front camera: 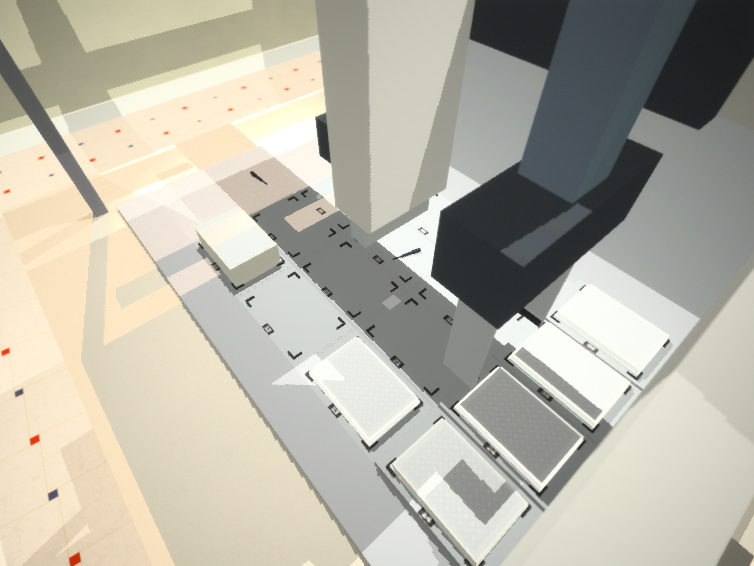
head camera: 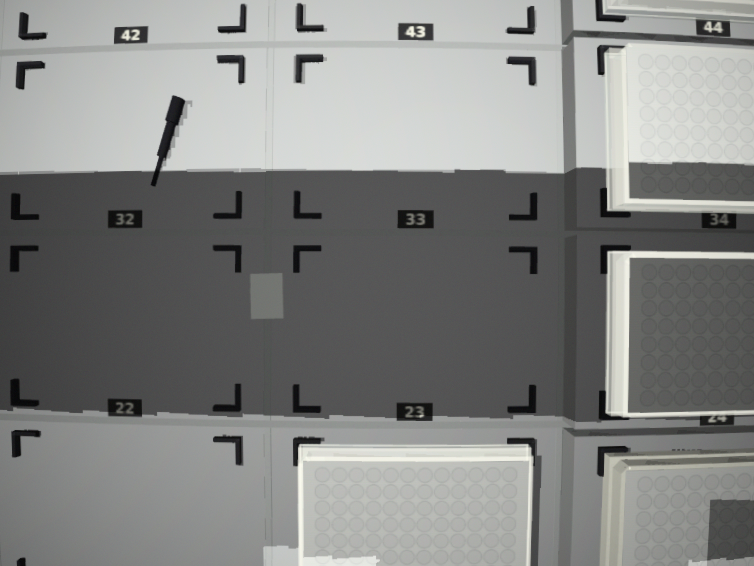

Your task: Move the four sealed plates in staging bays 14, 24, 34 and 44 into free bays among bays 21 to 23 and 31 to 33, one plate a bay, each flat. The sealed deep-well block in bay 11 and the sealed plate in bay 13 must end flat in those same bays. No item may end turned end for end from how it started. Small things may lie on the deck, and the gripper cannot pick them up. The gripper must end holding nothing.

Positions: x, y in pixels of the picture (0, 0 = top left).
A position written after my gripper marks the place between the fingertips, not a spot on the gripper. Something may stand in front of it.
my gripper: front camera 494, 341; not seen in the head camera view (out of frame)
sealed plate: front camera; head camera
same spot on bay 24: (head camera: 585, 287) = (front camera: 481, 371)
same spot on sealed plate: (head camera: 351, 497) = (front camera: 357, 357)
